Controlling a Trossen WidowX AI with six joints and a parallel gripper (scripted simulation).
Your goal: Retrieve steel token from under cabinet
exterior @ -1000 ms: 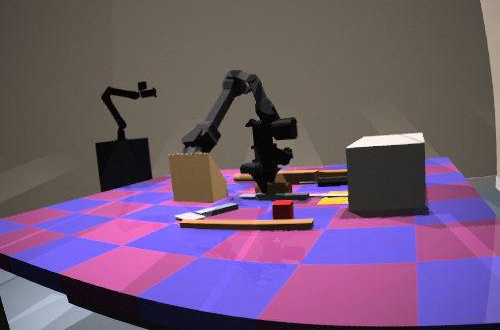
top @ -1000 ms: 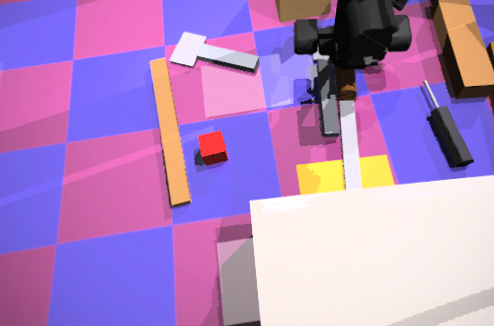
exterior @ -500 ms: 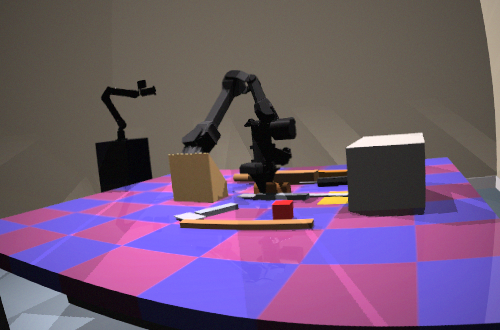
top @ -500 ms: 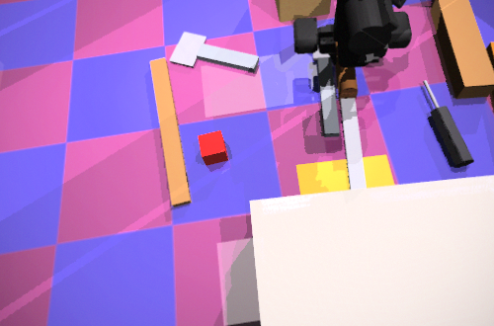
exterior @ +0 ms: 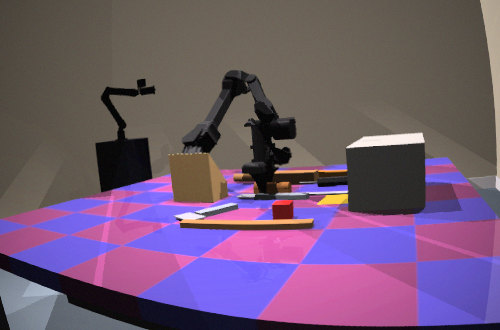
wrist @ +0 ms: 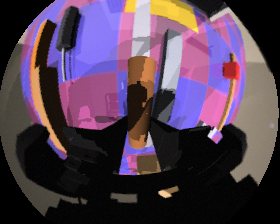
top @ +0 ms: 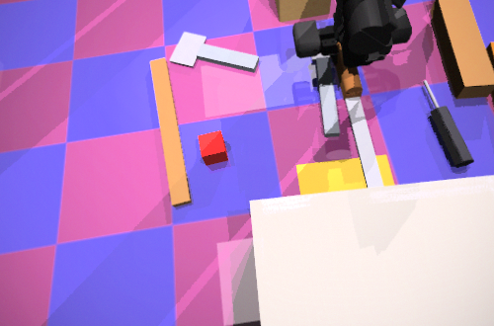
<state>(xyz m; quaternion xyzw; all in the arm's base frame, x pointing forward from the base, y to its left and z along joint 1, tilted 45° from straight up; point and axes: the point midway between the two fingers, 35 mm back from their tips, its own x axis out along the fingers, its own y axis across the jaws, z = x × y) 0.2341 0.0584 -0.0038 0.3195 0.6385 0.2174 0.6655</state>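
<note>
Now: gripper tip 4 cm to the left of the grey paddle-ended bar and 1 cm short of it. Also, from my gripper tip: grey t-shaped tool (24 cm to the right, 10 cm behind); wooden block (22 cm to the left, 5 cm behind, 1 cm above); black screwdriver (15 cm ahead, 11 cm to the left).
</note>
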